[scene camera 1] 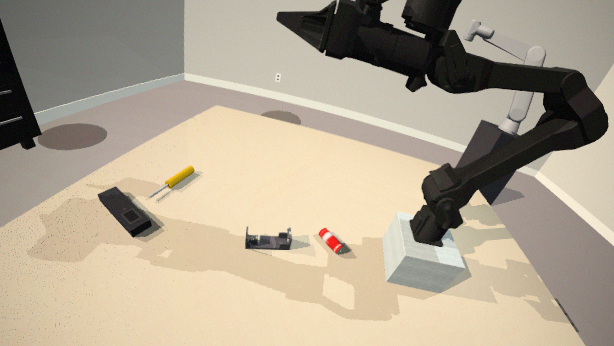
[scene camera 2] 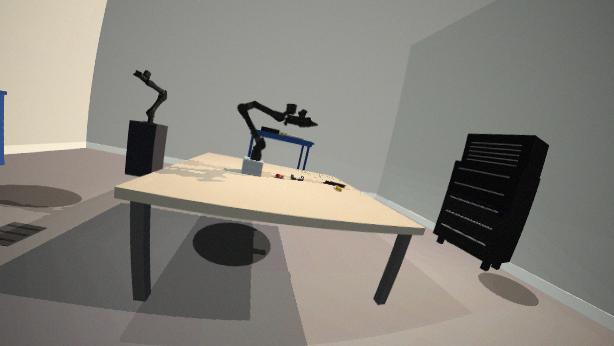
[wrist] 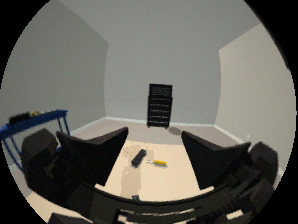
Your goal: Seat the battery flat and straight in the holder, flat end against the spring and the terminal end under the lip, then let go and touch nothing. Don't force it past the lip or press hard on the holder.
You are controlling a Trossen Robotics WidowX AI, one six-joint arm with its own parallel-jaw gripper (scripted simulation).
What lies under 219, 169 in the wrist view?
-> My gripper.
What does my gripper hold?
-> Nothing.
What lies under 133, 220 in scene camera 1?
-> A black remote-like block.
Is my gripper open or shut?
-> Open.
